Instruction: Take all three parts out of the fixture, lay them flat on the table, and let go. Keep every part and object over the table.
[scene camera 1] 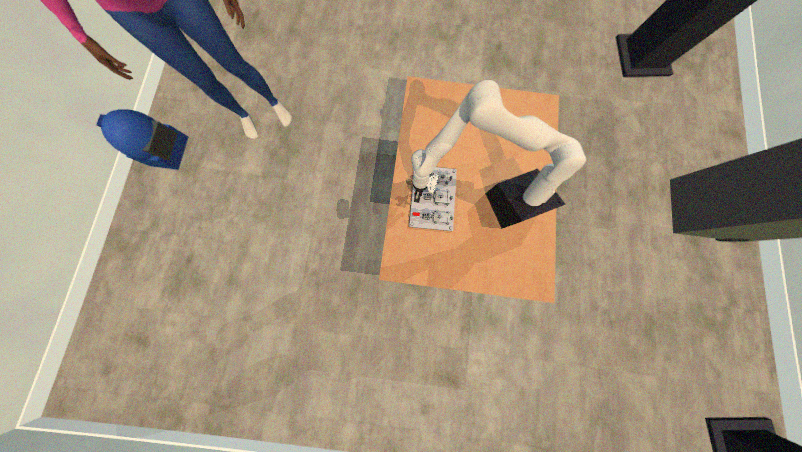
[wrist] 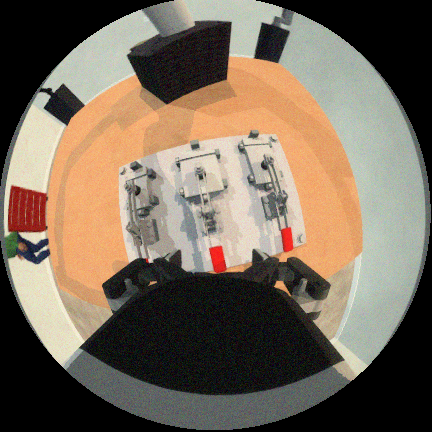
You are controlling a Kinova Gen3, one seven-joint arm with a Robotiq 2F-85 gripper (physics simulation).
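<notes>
The light fixture board (scene camera 1: 431, 227) (wrist: 232, 155) lies on the table with three clamp stations. Three flat grey parts lie on it: the left one (wrist: 145, 182), the middle one (wrist: 189, 176) (scene camera 1: 441, 196) and the right one (wrist: 255, 160). A clamp arm reaches over each part. The middle red handle (wrist: 217, 259) and right red handle (wrist: 286, 240) show fully; the left red handle is almost hidden behind a finger. My gripper (scene camera 1: 417, 195) (wrist: 216, 257) is open and empty, above the board's handle side, with the middle handle between its fingertips in the wrist view.
The orange table (scene camera 1: 471, 269) (wrist: 330, 200) extends around the board. The black robot base block (scene camera 1: 505, 210) (wrist: 185, 60) stands on the table beyond the parts' side of the board. The table's edge runs close to the handle side. A person (scene camera 1: 196, 50) stands on the floor away from the table.
</notes>
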